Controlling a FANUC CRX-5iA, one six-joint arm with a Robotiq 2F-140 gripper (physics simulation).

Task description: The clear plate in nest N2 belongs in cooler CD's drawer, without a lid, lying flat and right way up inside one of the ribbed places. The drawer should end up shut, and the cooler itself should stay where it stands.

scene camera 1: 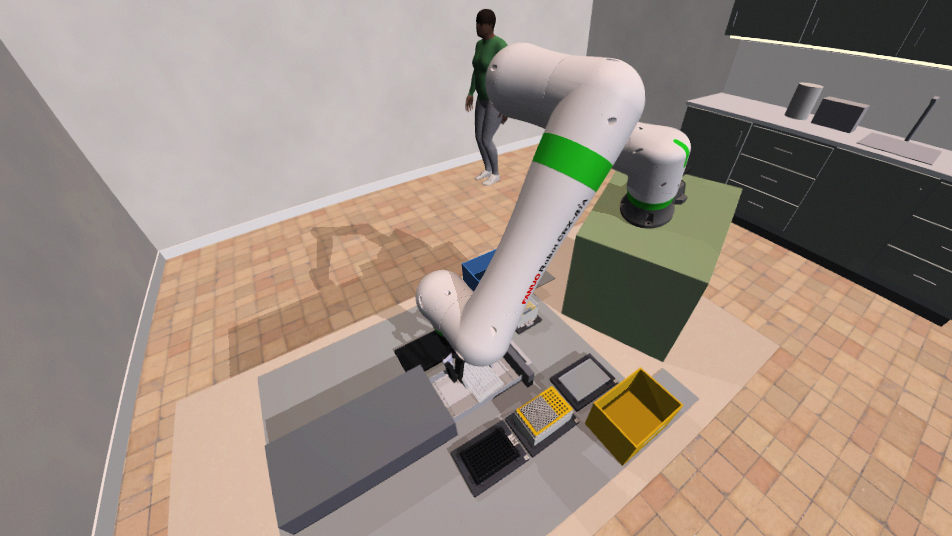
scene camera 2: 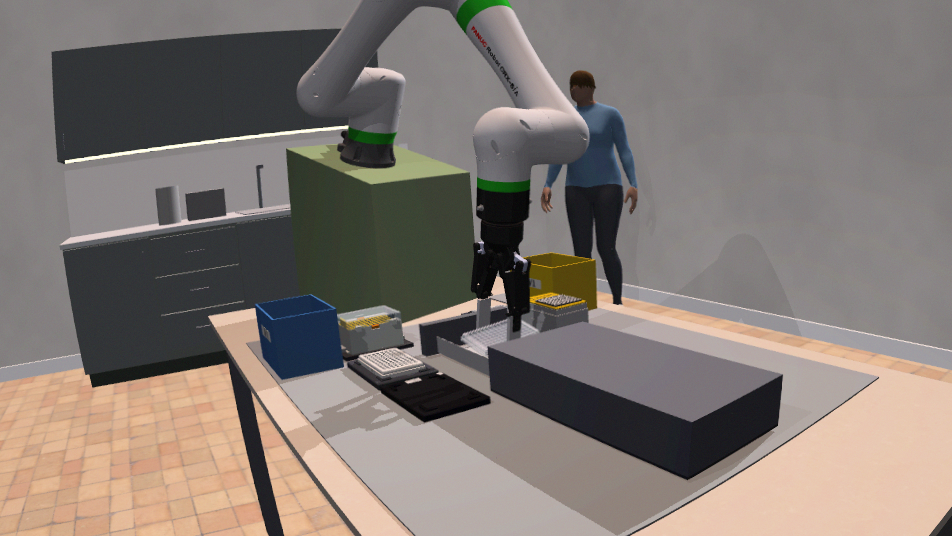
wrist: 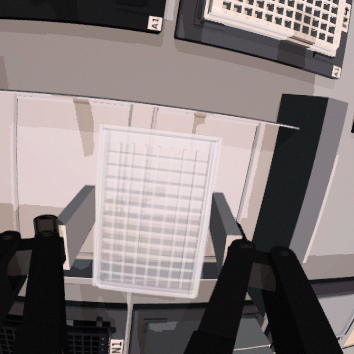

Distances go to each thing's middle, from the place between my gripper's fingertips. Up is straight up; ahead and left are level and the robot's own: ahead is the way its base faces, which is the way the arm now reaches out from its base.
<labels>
I see the drawer (scene camera 1: 513, 367) 1 cm below my hand and 1 cm behind it. From my hand the other things lie so: yellow-topped tip box (scene camera 1: 544, 414) 19 cm to the left, 9 cm behind; then white plate (scene camera 2: 392, 363) 19 cm to the right, 8 cm behind, 3 cm below; then clear plate (scene camera 2: 479, 339) 1 cm to the left.
</labels>
